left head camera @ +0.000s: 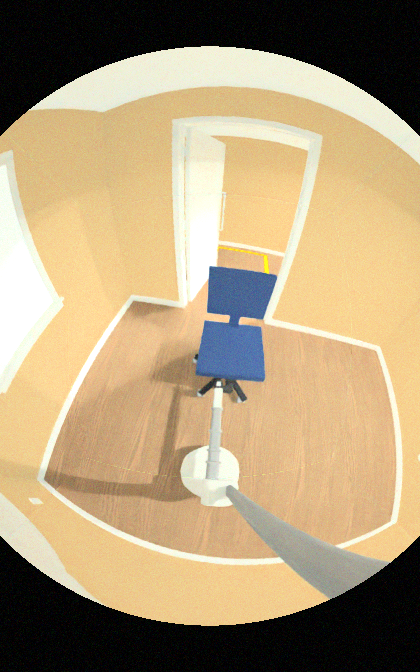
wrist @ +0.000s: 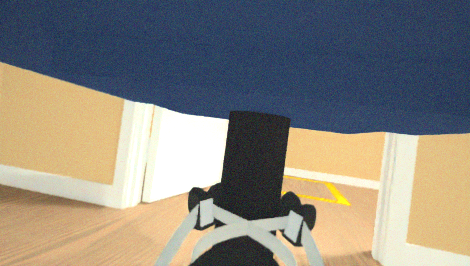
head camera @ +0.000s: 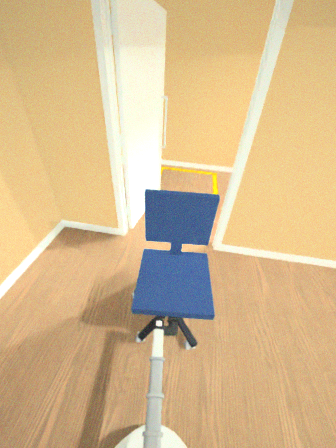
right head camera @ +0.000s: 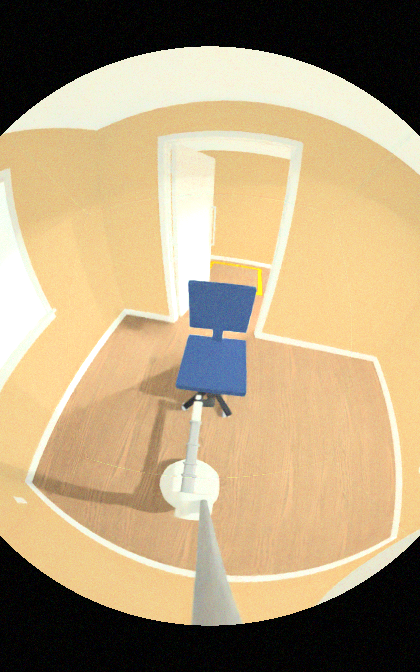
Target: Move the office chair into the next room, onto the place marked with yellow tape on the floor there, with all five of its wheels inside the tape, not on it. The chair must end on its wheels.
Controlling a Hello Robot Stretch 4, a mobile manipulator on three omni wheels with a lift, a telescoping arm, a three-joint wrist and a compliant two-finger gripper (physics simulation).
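Frame: origin at the robot's base, x right, y ahead, z up, level; millimetres.
Where they show: gripper, fingertip midpoint: (wrist: 256, 203).
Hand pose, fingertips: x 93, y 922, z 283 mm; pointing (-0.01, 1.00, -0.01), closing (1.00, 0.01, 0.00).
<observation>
After its pixels a point has its place.
The office chair (head camera: 175, 282) {x 93, y 849, z 442 mm} (left head camera: 232, 350) {x 90, y 851, z 443 mm} (right head camera: 214, 365) (wrist: 240, 55) {x 75, y 790, z 379 mm}, with blue seat and backrest, stands upright before the doorway, its backrest on the doorway side. Two black legs show below the seat's front edge; the other legs are mostly hidden. In the wrist view, my gripper (wrist: 256, 203) {x 93, y 922, z 283 mm} is under the seat, shut on the black column (wrist: 255, 155) {x 87, y 864, z 331 mm}, with a fingertip on each side. The yellow tape (head camera: 216, 184) {x 869, y 3218, z -26 mm} (left head camera: 266, 265) {x 851, y 3173, z -26 mm} (right head camera: 260, 281) (wrist: 338, 193) {x 840, y 3058, z -26 mm} lies on the floor beyond the doorway. The chair and door hide part of it in the head views.
The white door (head camera: 145, 100) {x -256, y 2329, z 1277 mm} (left head camera: 205, 210) {x -263, y 2307, z 1076 mm} (right head camera: 192, 225) (wrist: 187, 155) {x -304, y 2165, z 203 mm} stands open on the left of the opening. The right door post (head camera: 252, 110) {x 566, y 1645, z 1339 mm} (left head camera: 302, 200) {x 564, y 1629, z 1439 mm} (right head camera: 285, 225) (wrist: 395, 200) {x 576, y 1626, z 200 mm} is close to the chair's right side. My arm (head camera: 156, 377) {x 3, y 348, z 393 mm} reaches forward from the base. Walls flank the doorway.
</observation>
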